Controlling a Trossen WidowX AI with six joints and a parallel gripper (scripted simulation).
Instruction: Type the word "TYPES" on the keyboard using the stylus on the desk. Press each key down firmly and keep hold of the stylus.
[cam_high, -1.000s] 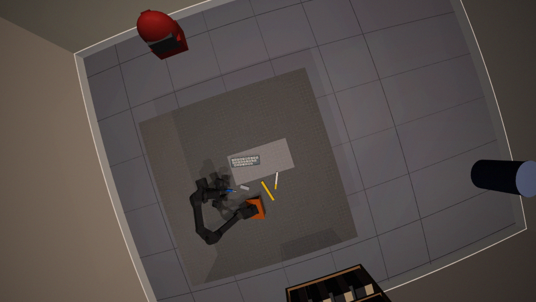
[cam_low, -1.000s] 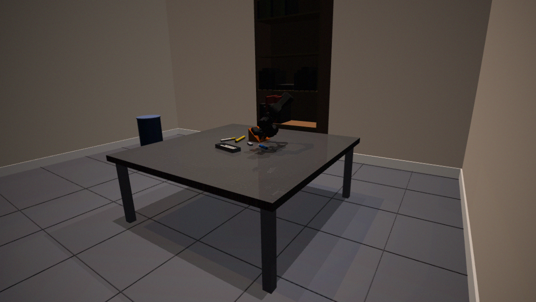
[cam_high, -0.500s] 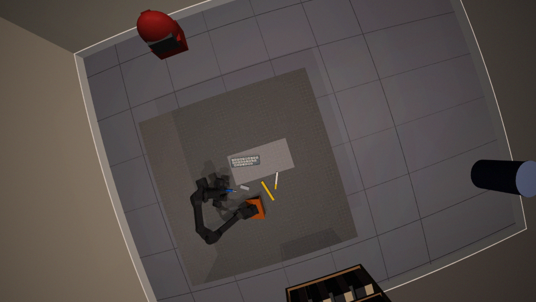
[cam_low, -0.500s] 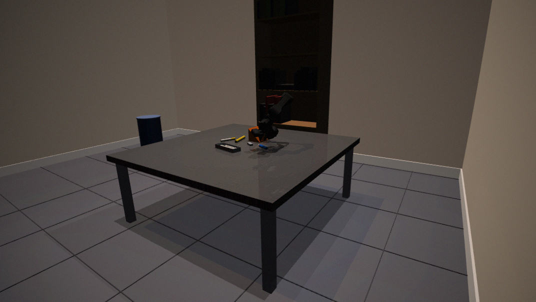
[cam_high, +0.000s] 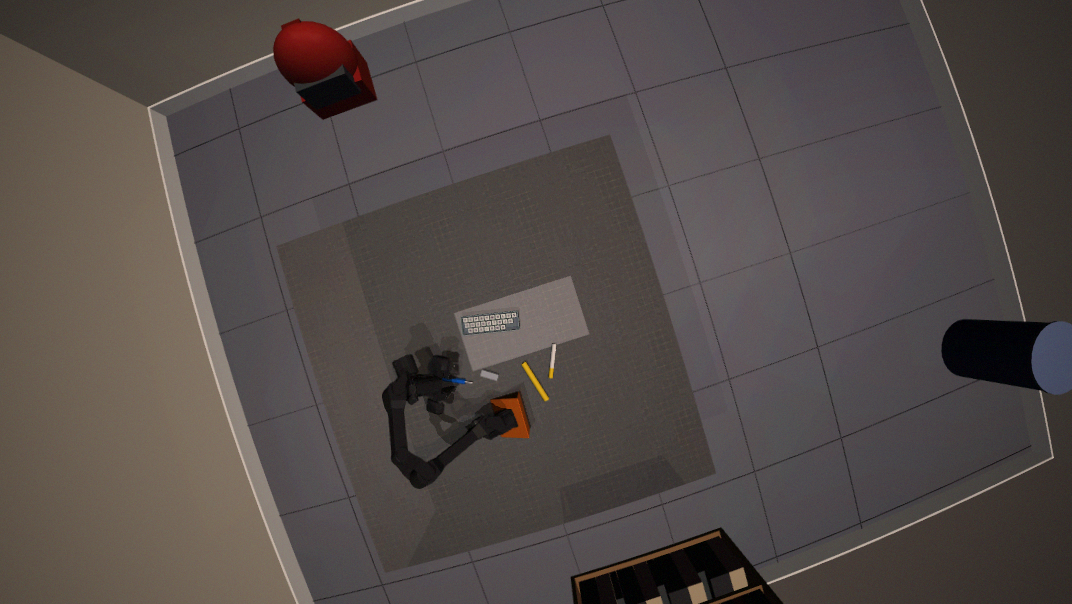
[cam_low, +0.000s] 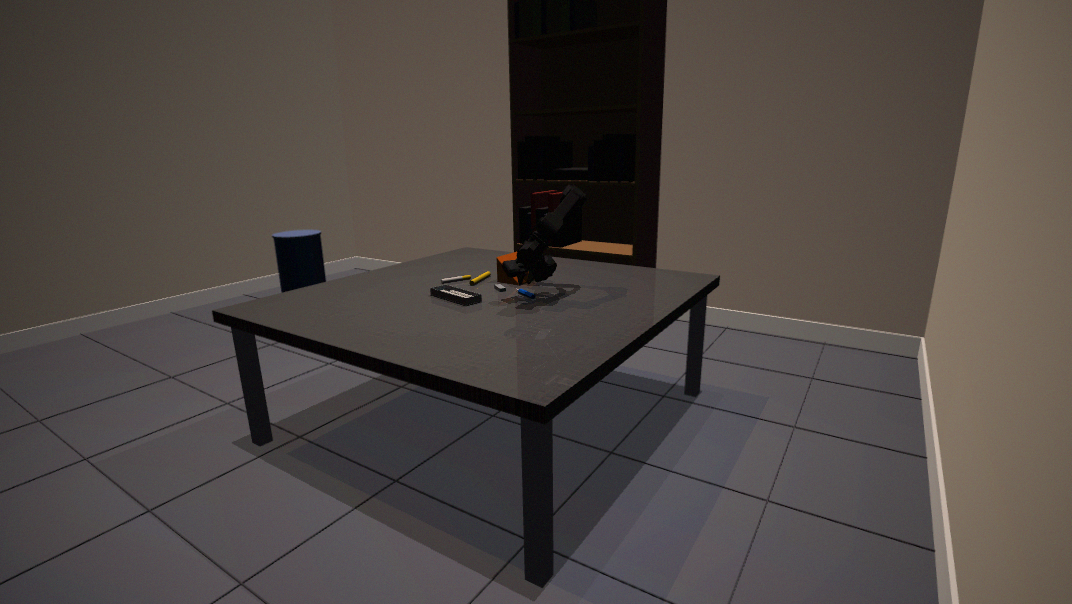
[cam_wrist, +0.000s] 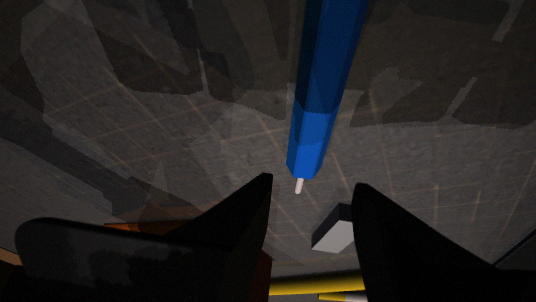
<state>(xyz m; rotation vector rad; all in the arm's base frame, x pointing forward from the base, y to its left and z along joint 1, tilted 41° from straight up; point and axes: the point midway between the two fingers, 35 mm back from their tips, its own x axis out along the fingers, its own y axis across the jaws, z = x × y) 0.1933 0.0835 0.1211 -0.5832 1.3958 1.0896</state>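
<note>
Right now my gripper tip is 1 cm past the blue stylus, 1 cm to the left of it and 3 cm above it. From my gripper tip the other things lie so: yellow stick: 11 cm behind, 26 cm to the right, 3 cm below; then small grey block: 3 cm behind, 12 cm to the right, 3 cm below; then grey tip: 3 cm behind, 4 cm to the right, 3 cm below.
</note>
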